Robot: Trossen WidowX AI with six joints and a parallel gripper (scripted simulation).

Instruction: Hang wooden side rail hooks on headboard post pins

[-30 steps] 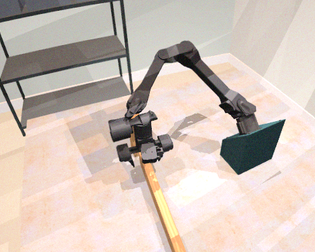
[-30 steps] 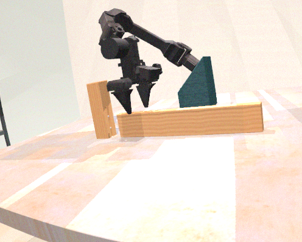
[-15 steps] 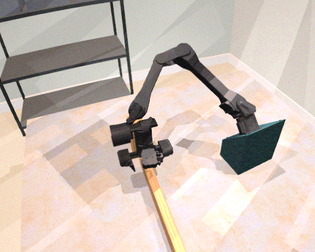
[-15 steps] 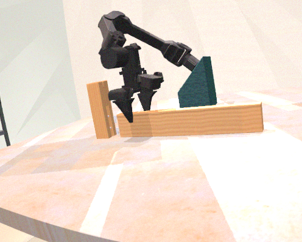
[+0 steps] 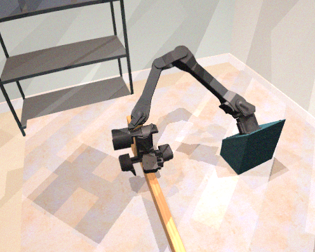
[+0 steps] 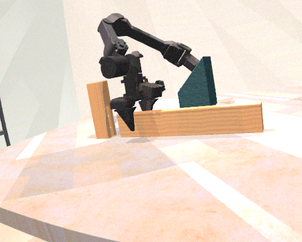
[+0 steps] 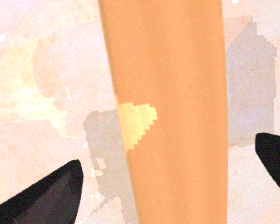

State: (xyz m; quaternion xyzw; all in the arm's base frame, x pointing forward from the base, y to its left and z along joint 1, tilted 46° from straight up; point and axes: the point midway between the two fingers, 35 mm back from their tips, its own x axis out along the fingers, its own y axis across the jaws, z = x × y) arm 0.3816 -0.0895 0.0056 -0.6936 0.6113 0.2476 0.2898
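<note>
Right now my gripper tip is 14 cm to the left of the headboard post and 6 cm below it.
</note>
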